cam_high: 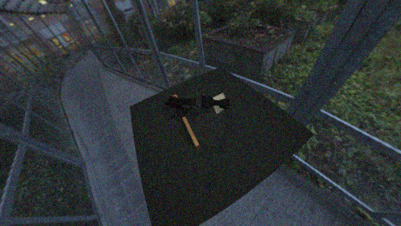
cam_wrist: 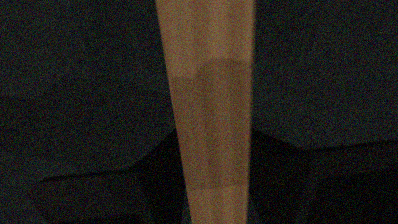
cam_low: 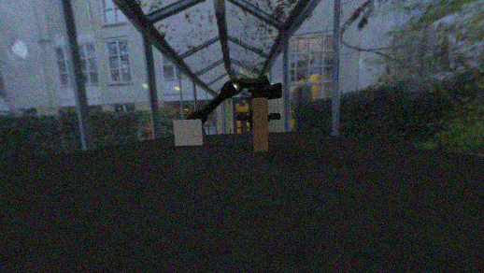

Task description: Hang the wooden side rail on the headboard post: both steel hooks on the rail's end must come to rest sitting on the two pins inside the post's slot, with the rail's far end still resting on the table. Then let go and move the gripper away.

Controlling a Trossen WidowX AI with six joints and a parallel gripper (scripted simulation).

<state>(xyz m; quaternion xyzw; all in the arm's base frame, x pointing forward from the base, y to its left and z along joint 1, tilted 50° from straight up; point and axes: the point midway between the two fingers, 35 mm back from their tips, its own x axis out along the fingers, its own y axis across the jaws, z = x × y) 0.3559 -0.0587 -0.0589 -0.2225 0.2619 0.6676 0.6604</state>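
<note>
Right now the headboard post is 13 cm to the right of my gripper tip and 4 cm above it.
</note>
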